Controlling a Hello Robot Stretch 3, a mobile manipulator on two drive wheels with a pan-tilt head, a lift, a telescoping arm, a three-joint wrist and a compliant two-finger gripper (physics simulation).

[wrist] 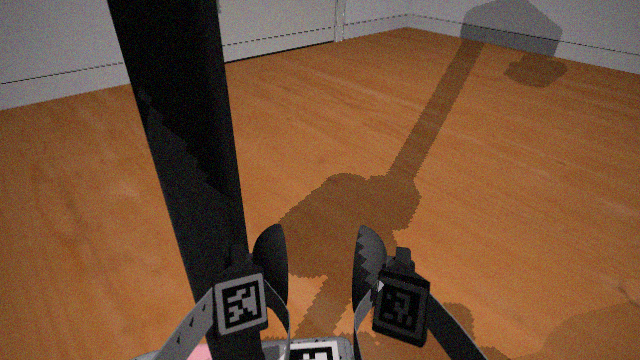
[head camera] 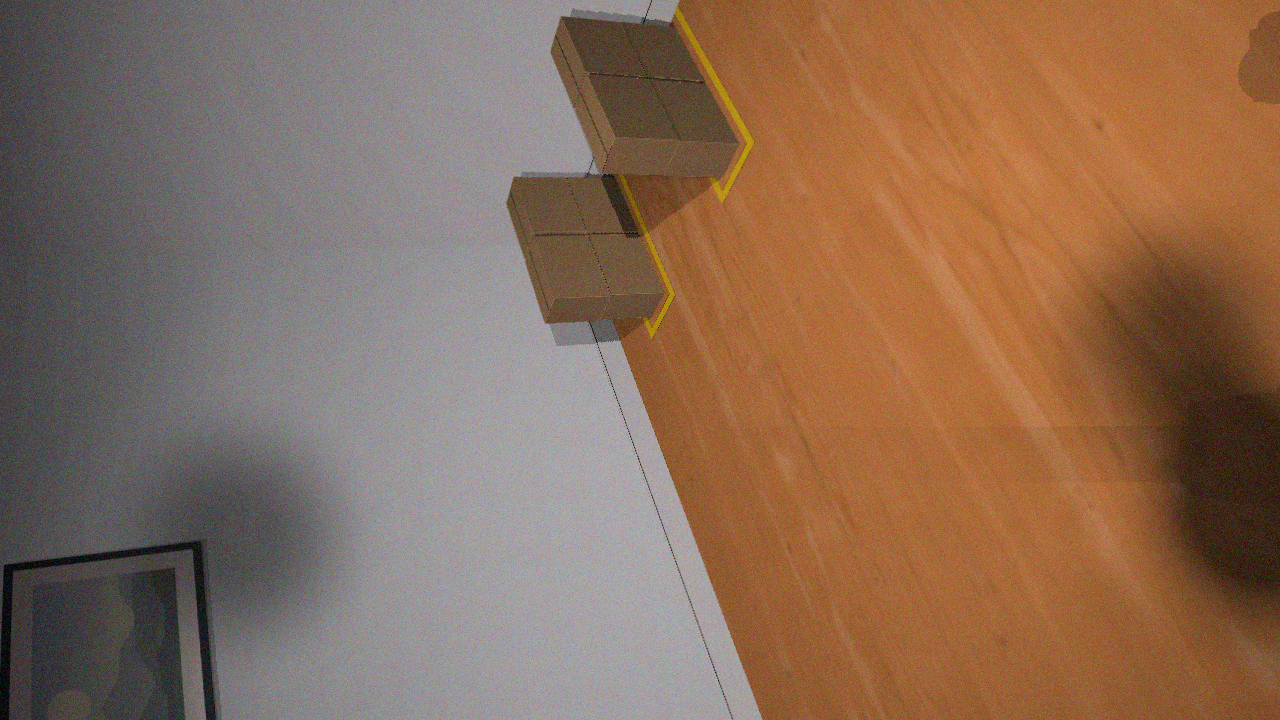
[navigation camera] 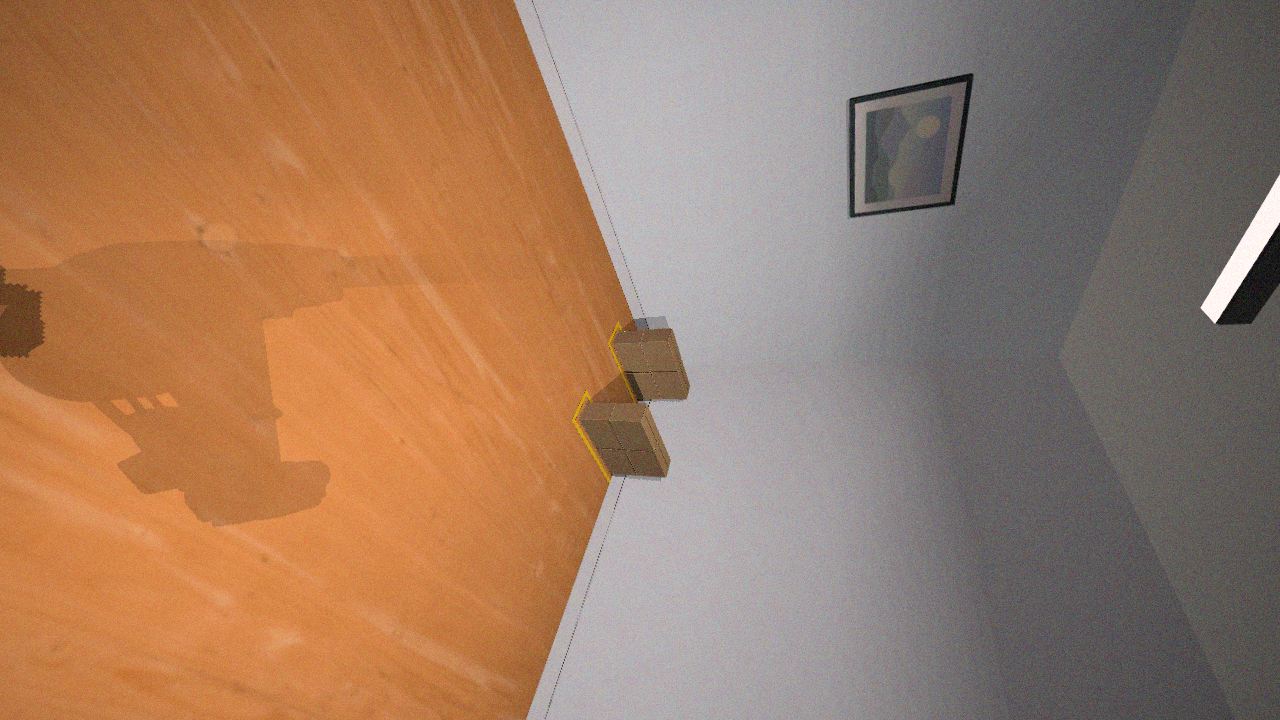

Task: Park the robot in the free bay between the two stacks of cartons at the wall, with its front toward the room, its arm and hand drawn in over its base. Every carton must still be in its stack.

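Frame: origin at the robot's base, x ahead, y left, z up, level; centimetres.
Seen in the pictures: gripper, fingertip midpoint: [wrist: 319, 253].
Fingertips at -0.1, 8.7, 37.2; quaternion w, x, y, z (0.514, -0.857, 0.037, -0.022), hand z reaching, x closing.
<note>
A point is followed by its place in that frame, as x, y, z.
The views from the head and navigation cameras are turned sideways. Two brown carton stacks stand upright against the wall, near a room corner. The larger-looking stack [head camera: 662, 107] @[217.7, -55.0, 18.4] [navigation camera: 617, 429] @[214.5, -50.7, 20.5] and the other stack [head camera: 581, 259] @[266.7, -19.5, 23.2] [navigation camera: 651, 358] @[266.0, -18.5, 21.8] are apart, with dark lines crossing their faces. The bay [head camera: 666, 201] [navigation camera: 614, 390] @[274.8, -37.4, -0.4] between them shows as a narrow, shaded strip of floor, partly hidden. My gripper [wrist: 319, 253] @[-0.1, 8.7, 37.2] is open, with no carton between its fingertips. It is beside my dark mast [wrist: 195, 160] @[-6.3, 11.6, 41.3] in the wrist view; the stacks do not show there.
Yellow floor tape [head camera: 713, 71] @[221.6, -66.8, 0.1] [navigation camera: 591, 450] @[221.4, -65.0, 0.2] edges the larger-looking stack, and more tape runs by the other. A framed picture [head camera: 107, 626] @[245.5, 64.9, 157.5] [navigation camera: 911, 147] @[239.1, 73.4, 160.3] hangs on the wall. A ceiling lamp [navigation camera: 1244, 259] @[139.3, 10.5, 207.8] shows in the navigation view. Walls and a room corner lie beyond the gripper; robot shadows cross the floor.
</note>
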